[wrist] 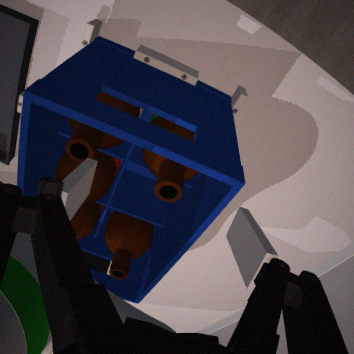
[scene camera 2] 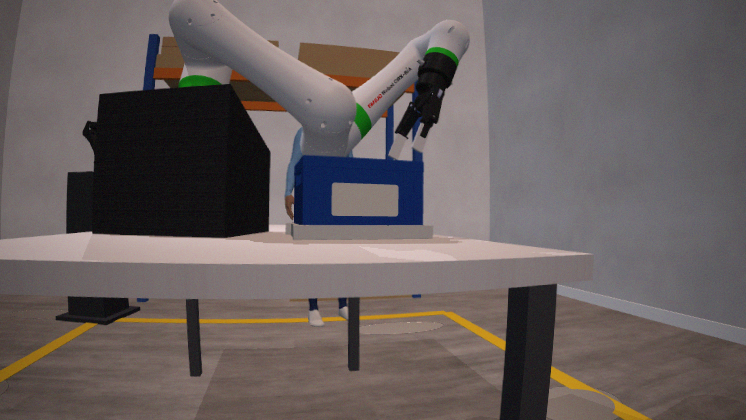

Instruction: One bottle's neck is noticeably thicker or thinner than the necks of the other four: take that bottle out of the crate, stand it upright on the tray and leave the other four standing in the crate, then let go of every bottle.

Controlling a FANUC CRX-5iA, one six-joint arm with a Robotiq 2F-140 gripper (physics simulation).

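Pixels of known places: gripper, fingertip midpoint: [wrist: 164, 200] [scene camera 2: 403, 154]; arm's base at its link origin: [scene camera 2: 196, 118].
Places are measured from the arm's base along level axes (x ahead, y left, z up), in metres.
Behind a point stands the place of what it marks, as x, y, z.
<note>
The blue crate [scene camera 2: 313, 203] @(0.327, -0.134, -0.220) [wrist: 210, 125] @(0.561, -0.039, -0.189) stands on the table. In the wrist view, brown bottles stand in its compartments: one bottle [wrist: 169, 181] @(0.518, -0.029, -0.132) near the slotted wall, one bottle [wrist: 80, 149] @(0.493, 0.049, -0.131) at the left, and one bottle [wrist: 129, 235] @(0.366, -0.073, -0.178) at the lower side. More brown bodies show behind the left finger, their necks partly hidden. Viewing angle and distance differ, so I cannot tell which neck is odd. My gripper [scene camera 2: 408, 148] @(0.529, -0.021, -0.095) [wrist: 164, 200] @(0.529, -0.021, -0.095) is open and empty, tilted, with its fingertips just above the crate's right end in the scene view. I cannot identify the tray with certainty.
A large black box [scene camera 2: 161, 166] @(-0.017, -0.135, -0.141) stands on the table [scene camera 2: 292, 279] @(0.351, -0.529, -0.310) left of the crate. A dark-rimmed grey surface [wrist: 12, 90] @(0.374, 0.180, -0.289) shows at the wrist view's left edge. Light grey brackets [wrist: 167, 65] @(0.555, 0.022, -0.265) border the crate's base. A person and a shelf unit [scene camera 2: 151, 62] are behind.
</note>
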